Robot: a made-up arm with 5 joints. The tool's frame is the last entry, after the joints.
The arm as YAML. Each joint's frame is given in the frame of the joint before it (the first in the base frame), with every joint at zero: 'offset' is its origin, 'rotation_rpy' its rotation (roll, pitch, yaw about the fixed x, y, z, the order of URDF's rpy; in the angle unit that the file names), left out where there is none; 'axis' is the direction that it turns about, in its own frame. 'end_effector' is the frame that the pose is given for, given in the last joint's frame.
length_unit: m
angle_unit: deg
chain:
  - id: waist
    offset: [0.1, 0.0, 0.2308]
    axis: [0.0, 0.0, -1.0]
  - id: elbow
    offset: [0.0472, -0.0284, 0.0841]
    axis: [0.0, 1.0, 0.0]
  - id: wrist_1
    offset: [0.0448, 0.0, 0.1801]
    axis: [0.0, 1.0, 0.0]
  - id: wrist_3
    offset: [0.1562, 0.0, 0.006]
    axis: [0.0, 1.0, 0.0]
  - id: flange
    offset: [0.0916, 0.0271, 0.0]
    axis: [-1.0, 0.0, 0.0]
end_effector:
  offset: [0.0, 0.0, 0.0]
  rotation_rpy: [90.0, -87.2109, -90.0]
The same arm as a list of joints. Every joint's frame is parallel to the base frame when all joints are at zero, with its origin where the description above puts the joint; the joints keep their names.
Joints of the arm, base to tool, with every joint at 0 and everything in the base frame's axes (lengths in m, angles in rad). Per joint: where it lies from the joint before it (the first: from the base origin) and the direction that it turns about. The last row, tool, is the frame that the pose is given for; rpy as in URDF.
waist: offset 0.1 0 0.2308 axis -z
elbow: offset 0.0472 -0.0284 0.0841 axis +y
wrist_1: offset 0.0448 0 0.1801 axis +y
wrist_3: offset 0.1562 0 0.006 axis +y
flange: offset 0.0916 0.0271 0 axis -x
tool: offset 0 0 0 rpy 1.5708 -1.5221 -1.5708

